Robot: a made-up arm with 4 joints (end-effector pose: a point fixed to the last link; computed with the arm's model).
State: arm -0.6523 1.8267 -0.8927 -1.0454
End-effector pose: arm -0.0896 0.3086 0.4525 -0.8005 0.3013 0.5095 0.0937
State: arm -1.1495 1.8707 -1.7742 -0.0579
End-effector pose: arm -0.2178 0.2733 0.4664 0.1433 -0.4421 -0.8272 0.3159
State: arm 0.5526 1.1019 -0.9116 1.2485
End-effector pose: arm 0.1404 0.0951 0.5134 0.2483 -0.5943 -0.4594 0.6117
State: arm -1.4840 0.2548 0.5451 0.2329
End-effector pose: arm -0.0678 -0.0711 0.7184 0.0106 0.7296 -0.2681 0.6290
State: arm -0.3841 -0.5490 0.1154 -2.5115
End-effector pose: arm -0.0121 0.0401 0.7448 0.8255 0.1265 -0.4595 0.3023
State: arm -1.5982 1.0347 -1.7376 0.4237
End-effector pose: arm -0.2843 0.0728 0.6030 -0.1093 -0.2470 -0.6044 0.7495
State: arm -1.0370 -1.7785 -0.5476 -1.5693
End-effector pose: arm 0.1647 0.1666 0.7472 0.1762 0.4157 -0.0163 0.8921
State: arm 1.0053 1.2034 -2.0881 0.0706
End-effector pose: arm 0.2991 0.0856 0.6858 -0.5744 0.7484 0.1979 0.2660
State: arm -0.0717 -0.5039 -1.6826 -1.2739
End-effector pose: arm 0.1629 -0.0063 0.7529 0.5769 -0.3355 0.4706 0.5771
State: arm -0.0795 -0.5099 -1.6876 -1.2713
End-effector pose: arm 0.1636 -0.0055 0.7532 0.5759 -0.3334 0.4711 0.5790
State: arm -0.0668 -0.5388 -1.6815 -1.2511
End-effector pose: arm 0.1628 -0.0037 0.7610 0.5605 -0.3371 0.4754 0.5884
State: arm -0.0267 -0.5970 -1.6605 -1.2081
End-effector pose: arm 0.1590 -0.0001 0.7785 0.5252 -0.3494 0.4839 0.6066
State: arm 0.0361 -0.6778 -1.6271 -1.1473
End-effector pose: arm 0.1506 0.0057 0.8032 0.4717 -0.3702 0.4942 0.6294
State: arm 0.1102 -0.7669 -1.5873 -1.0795
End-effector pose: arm 0.1375 0.0132 0.8298 0.4076 -0.3969 0.5026 0.6509
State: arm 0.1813 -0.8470 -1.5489 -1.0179
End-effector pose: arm 0.1220 0.0210 0.8527 0.3457 -0.4241 0.5068 0.6662
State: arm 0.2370 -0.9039 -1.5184 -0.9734
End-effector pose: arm 0.1084 0.0271 0.8682 0.2986 -0.4460 0.5072 0.6743
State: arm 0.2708 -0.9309 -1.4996 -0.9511
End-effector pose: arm 0.0998 0.0299 0.8757 0.2737 -0.4593 0.5058 0.6770
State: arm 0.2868 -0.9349 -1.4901 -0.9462
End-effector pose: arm 0.0962 0.0298 0.8776 0.2671 -0.4654 0.5042 0.6767
